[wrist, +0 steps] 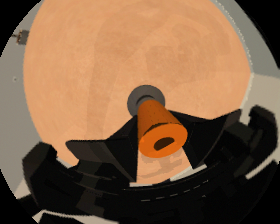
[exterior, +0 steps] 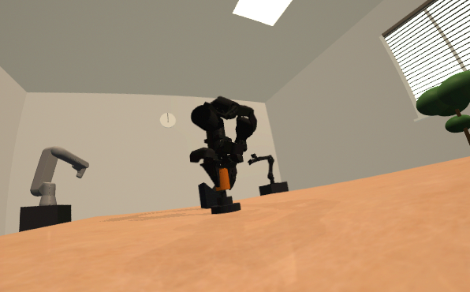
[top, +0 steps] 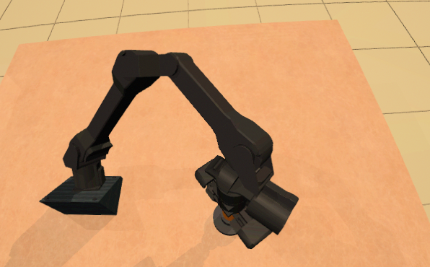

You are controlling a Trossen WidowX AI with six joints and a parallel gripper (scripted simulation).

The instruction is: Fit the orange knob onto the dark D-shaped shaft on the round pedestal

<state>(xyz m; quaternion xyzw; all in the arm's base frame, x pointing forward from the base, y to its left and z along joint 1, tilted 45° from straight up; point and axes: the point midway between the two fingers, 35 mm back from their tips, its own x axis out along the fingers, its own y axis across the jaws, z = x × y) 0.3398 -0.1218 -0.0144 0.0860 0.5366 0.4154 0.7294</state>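
My gripper tip is now 2 cm below the orange knob. Round my gripper tip: dark round pedestal 4 cm below.
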